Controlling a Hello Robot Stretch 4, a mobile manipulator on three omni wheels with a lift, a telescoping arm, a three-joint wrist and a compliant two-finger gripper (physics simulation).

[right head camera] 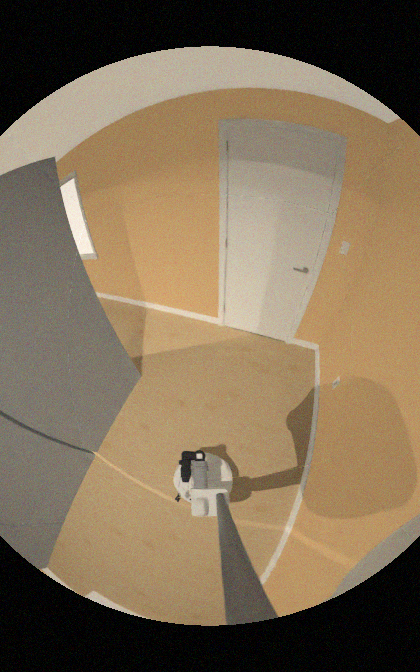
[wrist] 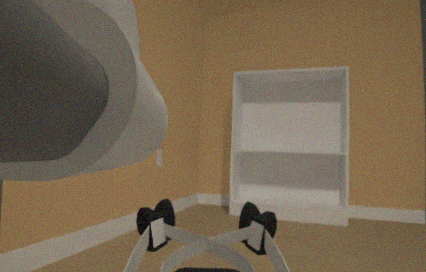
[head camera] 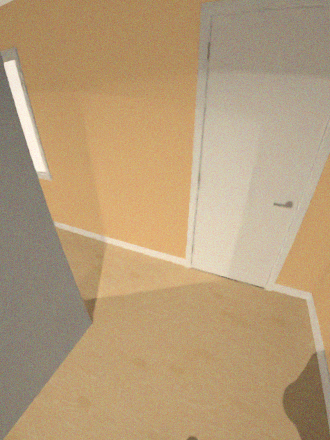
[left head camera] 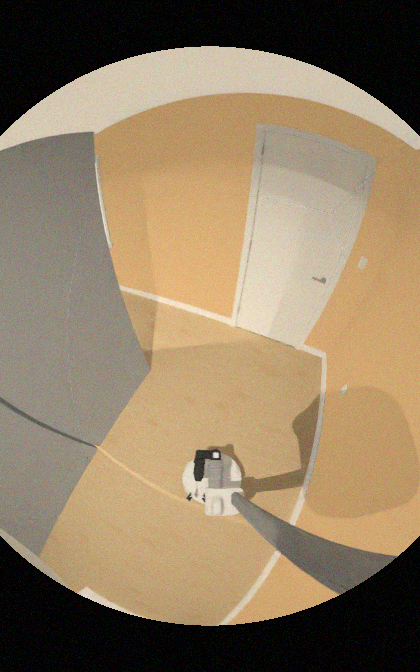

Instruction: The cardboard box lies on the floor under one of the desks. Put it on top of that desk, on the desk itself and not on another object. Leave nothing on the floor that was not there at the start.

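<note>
The cardboard box and the desks do not show in these views. My gripper is open in the wrist view, its two black fingertips apart with no object between them. In the left head camera view, small dark finger parts show beside the round white base, near the folded arm.
A grey partition stands on the left. A white closed door is ahead in the orange wall. A wall with a white baseboard runs close on the right. A white shelf unit stands against a wall in the wrist view.
</note>
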